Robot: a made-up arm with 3 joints.
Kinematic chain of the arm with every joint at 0, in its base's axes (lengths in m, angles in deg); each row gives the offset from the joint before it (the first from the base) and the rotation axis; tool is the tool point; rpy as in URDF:
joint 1: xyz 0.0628 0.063 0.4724 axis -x
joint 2: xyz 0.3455 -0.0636 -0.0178 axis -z
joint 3: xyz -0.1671 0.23 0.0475 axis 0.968 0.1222 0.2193
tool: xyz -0.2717 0.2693 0.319 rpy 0 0 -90
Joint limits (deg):
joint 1: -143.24..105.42
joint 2: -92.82..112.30
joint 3: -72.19..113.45
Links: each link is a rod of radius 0.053 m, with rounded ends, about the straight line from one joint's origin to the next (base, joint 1, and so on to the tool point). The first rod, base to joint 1, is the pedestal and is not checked.
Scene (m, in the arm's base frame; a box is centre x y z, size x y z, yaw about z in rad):
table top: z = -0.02
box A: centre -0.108 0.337 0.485 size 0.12 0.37 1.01 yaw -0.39
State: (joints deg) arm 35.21 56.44 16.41
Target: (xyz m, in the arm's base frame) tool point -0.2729 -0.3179 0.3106
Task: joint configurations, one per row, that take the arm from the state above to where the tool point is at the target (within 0.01 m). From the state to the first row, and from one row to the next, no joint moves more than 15 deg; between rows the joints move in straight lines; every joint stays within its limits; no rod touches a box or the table.
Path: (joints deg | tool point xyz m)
1: 30.90 56.56 28.72 | 0.4084 0.6841 0.6209
2: 26.60 56.69 41.03 | 0.3317 0.6176 0.7031
3: 22.29 56.81 53.34 | 0.2582 0.5318 0.7577
4: 17.98 56.93 65.65 | 0.1912 0.4351 0.7809
5: 13.67 57.06 77.96 | 0.1341 0.3365 0.7721
6: 5.50 42.31 67.43 | 0.1106 0.2826 0.8550
7: -2.68 27.57 56.90 | 0.0790 0.2181 0.9143
8: -10.85 12.83 46.37 | 0.0333 0.1436 0.9477
9: -19.03 -1.92 35.83 | -0.0276 0.0577 0.9505
10: -27.20 -16.66 25.30 | -0.0996 -0.0384 0.9154
11: -35.38 -31.41 14.77 | -0.1736 -0.1389 0.8342
12: -43.56 -46.15 4.23 | -0.2364 -0.2310 0.7026
13: -51.73 -60.89 -6.30 | -0.2738 -0.2969 0.5236
14: -59.91 -75.64 -16.83 | -0.2729 -0.3179 0.3106

